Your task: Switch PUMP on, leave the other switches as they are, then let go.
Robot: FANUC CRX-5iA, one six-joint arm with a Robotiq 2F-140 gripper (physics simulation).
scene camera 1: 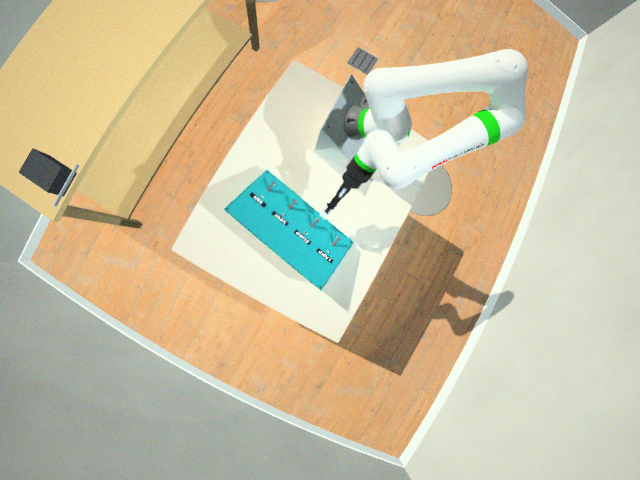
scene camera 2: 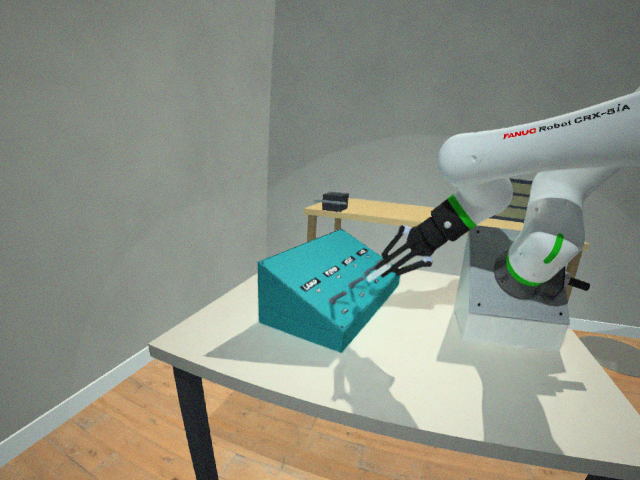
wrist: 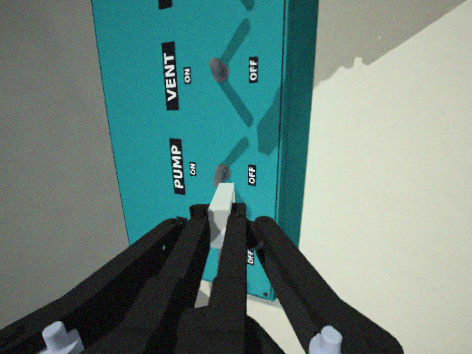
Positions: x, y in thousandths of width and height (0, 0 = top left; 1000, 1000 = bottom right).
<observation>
I see my gripper (scene camera 2: 576, 580) and a teal switch panel (scene camera 2: 462, 601).
My gripper is seen too in the wrist view (wrist: 482, 555). The teal switch panel shows as well in scene camera 1 (scene camera 1: 416, 445) and in the wrist view (wrist: 365, 352).
</observation>
